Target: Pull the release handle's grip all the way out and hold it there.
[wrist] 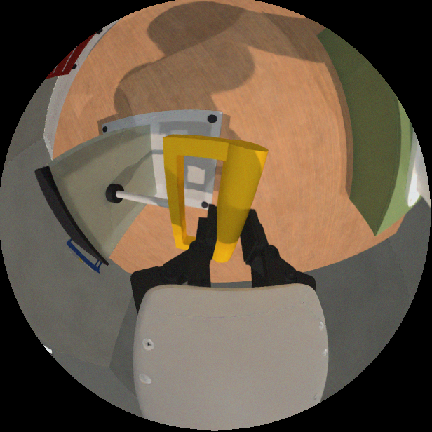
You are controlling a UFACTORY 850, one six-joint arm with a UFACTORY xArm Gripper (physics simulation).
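Observation:
The yellow grip (242, 185) of the release handle stands in the middle of the wrist view, a thick round bar joined to a rectangular yellow frame (173, 190). My gripper (228, 218) is shut on the bar's near part, one black finger on each side; the left finger passes between the bar and the frame's left side. A white rod (142, 198) runs from a black collar on a pale grey-green housing (105, 170) toward the yellow frame. The frame hides the rod's other end. How far out the grip stands cannot be read exactly.
A light metal base plate (187, 117) with black bolts lies on the wooden table top (295, 150) behind the handle. A green curved object (376, 115) stands at the right. A red and white object (67, 57) is at the upper left. A blue bracket (82, 256) sits by the housing's dark edge.

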